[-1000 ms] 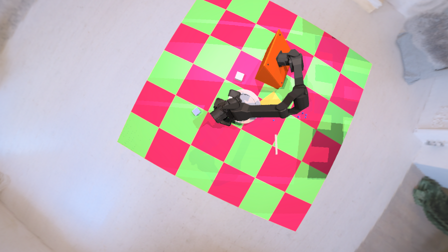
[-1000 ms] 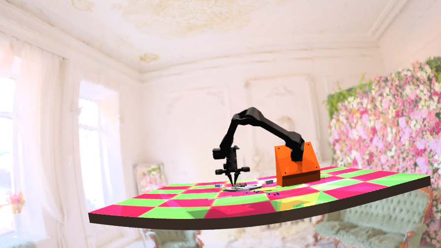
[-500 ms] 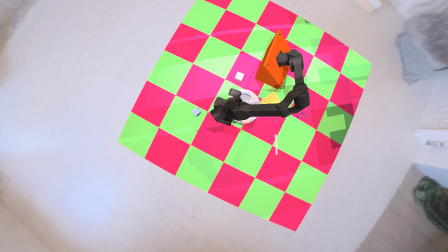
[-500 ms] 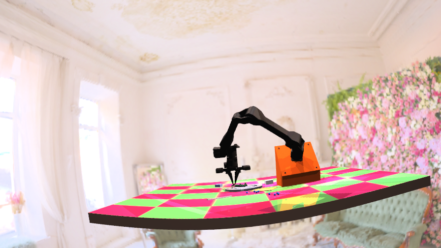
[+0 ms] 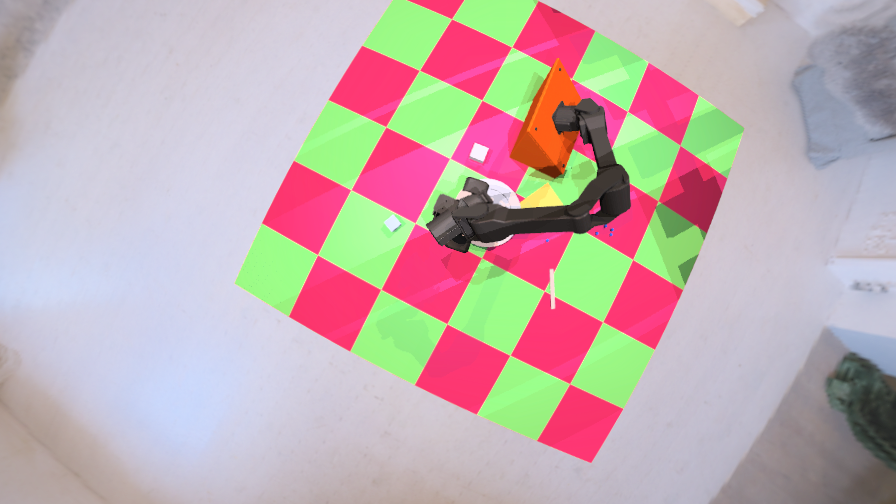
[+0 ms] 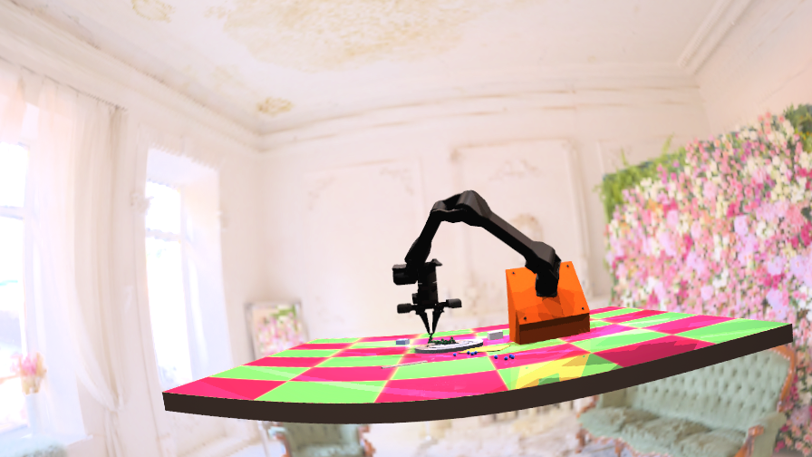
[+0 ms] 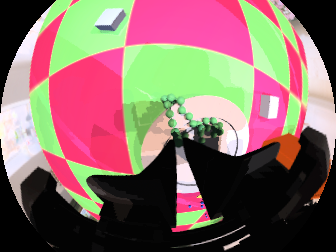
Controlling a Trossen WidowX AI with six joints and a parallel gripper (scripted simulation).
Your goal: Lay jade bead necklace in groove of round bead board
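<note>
My gripper tip is 6 cm past the round bead board, 5 cm to the right of it and 3 cm above it. Round my gripper tip: pale blue cube: 17 cm to the right, 12 cm ahead, 3 cm below; then white cube: 19 cm behind, 7 cm to the right, 3 cm below; then yellow patch: 17 cm to the left, 16 cm behind, 4 cm below.
</note>
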